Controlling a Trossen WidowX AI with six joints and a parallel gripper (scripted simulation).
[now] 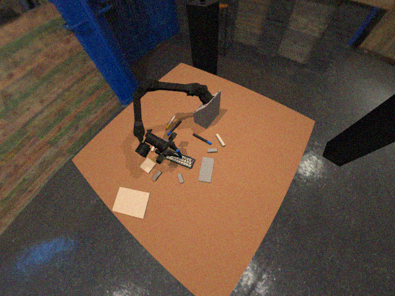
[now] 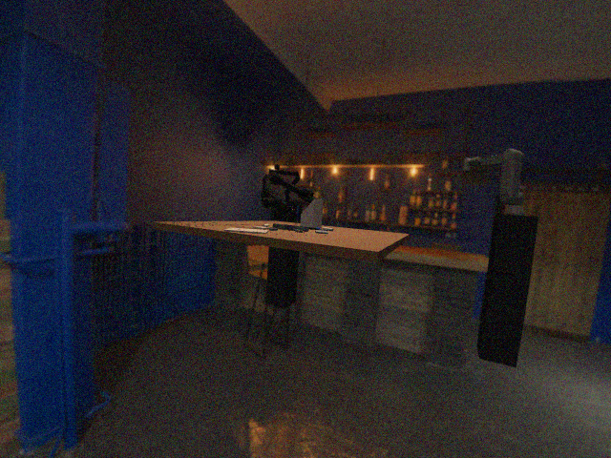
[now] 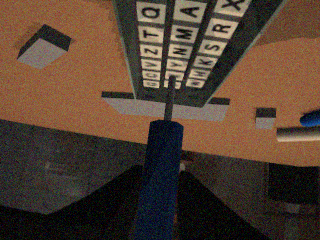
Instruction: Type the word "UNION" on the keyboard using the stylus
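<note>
The stylus is 1 cm below my gripper tip. Also, from my gripper tip: grey slab: 5 cm behind, 15 cm to the left, 8 cm below; small tan pad: 16 cm ahead, 15 cm to the right, 8 cm below; large tan sheet: 38 cm ahead, 7 cm to the right, 8 cm below.
</note>
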